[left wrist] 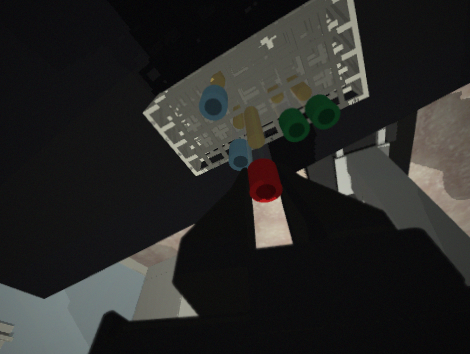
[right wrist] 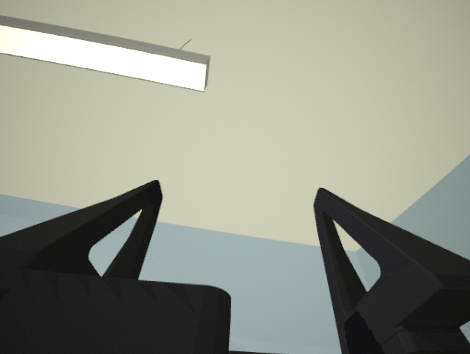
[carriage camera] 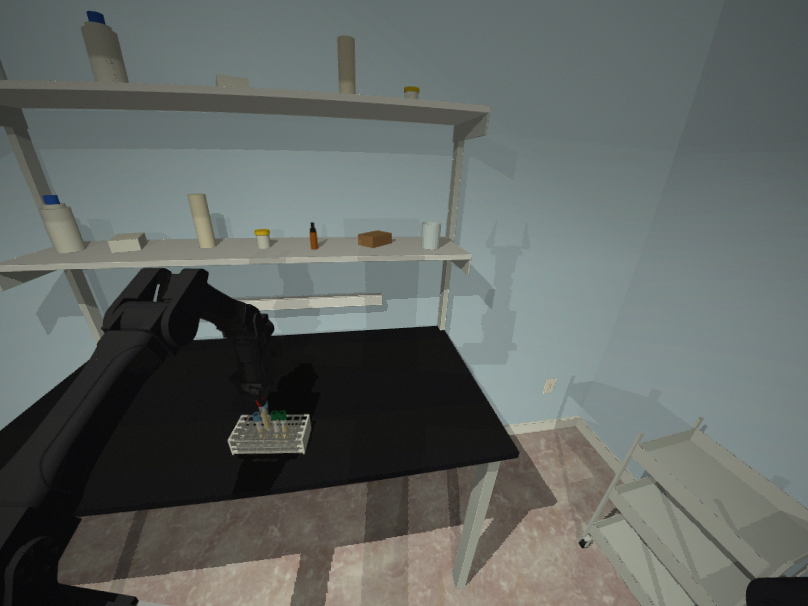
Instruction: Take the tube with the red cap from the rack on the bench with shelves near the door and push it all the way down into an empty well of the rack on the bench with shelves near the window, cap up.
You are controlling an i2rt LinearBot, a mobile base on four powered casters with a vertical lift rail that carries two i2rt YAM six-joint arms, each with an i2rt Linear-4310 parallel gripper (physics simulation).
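Places are measured from the left arm's base along level axes (x ahead, y left, z up), in centimetres.
Where they show: left gripper, between the fingertips: [left wrist: 262, 173] [carriage camera: 260, 404]; right gripper, between the fingertips: [right wrist: 237, 192].
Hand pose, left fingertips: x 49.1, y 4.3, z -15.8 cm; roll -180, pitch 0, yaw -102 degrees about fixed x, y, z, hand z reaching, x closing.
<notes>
After its pixels a point has its place.
My left gripper [carriage camera: 259, 399] {x 49.1, y 4.3, z -15.8 cm} [left wrist: 262, 173] {x 49.1, y 4.3, z -15.8 cm} is shut on the red-capped tube [carriage camera: 262, 405] [left wrist: 264, 180] {x 50.0, y 4.1, z -13.9 cm}, cap up and slightly tilted, over the rack. The tube's tan lower end shows against the white wire-like rack [carriage camera: 234, 450] {x 44.8, y 12.2, z -29.3 cm} [left wrist: 361, 55] {x 50.7, y -6.2, z -25.0 cm}; whether its tip is inside a well I cannot tell. The rack stands on the black bench [carriage camera: 391, 404] {x 68.1, y -29.1, z -30.8 cm} [left wrist: 75, 215] {x 41.0, y 40.5, z -30.7 cm} below the shelves and holds two blue-capped tubes, one at the back left [left wrist: 213, 102] {x 53.5, y 5.9, z -18.8 cm} and one beside the red cap [left wrist: 240, 154] {x 49.1, y 5.7, z -18.8 cm}, and two green-capped tubes [left wrist: 294, 125] {x 49.9, y 1.3, z -18.8 cm} [left wrist: 323, 111] {x 50.2, y -0.7, z -18.8 cm}. My right gripper [right wrist: 237, 192] {x 3.3, y -68.6, z 44.1 cm} is open and empty, pointing up at the ceiling.
Above the bench a lower shelf [carriage camera: 293, 255] {x 84.0, y 5.4, z 15.0 cm} carries bottles, a brown block [carriage camera: 374, 238] {x 99.0, y -19.2, z 18.4 cm} and a white beaker [carriage camera: 430, 235] {x 100.1, y -39.5, z 20.2 cm}. An upper shelf [carriage camera: 274, 103] {x 90.0, y 8.7, z 58.8 cm} holds more containers. A grey cart [carriage camera: 708, 515] {x 48.0, y -131.1, z -51.3 cm} stands on the floor at the right. A ceiling light [right wrist: 105, 55] {x 4.4, y -37.0, z 85.6 cm} shows in the right wrist view.
</notes>
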